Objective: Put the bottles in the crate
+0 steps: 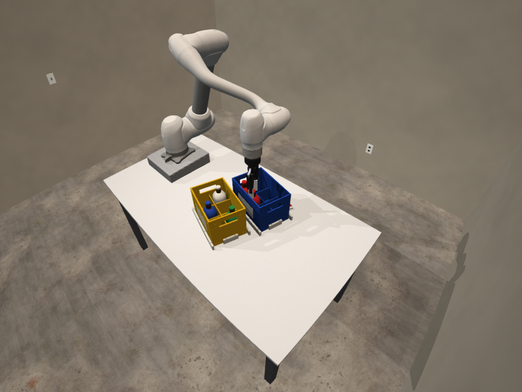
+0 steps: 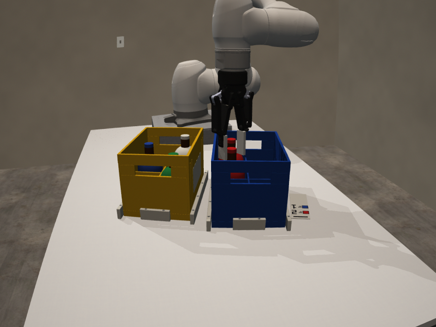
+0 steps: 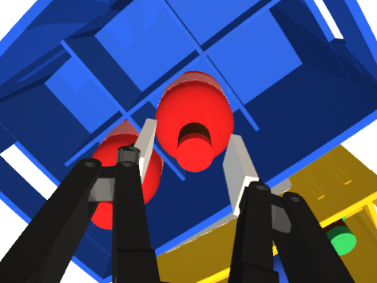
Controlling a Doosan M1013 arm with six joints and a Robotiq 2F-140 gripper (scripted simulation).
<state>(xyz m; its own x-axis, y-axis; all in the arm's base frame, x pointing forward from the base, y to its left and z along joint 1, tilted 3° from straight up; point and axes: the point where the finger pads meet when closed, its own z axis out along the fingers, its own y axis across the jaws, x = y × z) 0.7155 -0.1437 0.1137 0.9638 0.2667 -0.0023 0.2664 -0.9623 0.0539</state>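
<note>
The blue bottle is 14 cm behind my hand, 19 cm to the right of it and 8 cm below it. Also, from my hand: white-label bottle (17 cm behind, 7 cm to the right, 8 cm below); then green bottle (2 cm behind, 16 cm to the right, 8 cm below); then blue crate (2 cm ahead, 4 cm to the left, 9 cm below).
</note>
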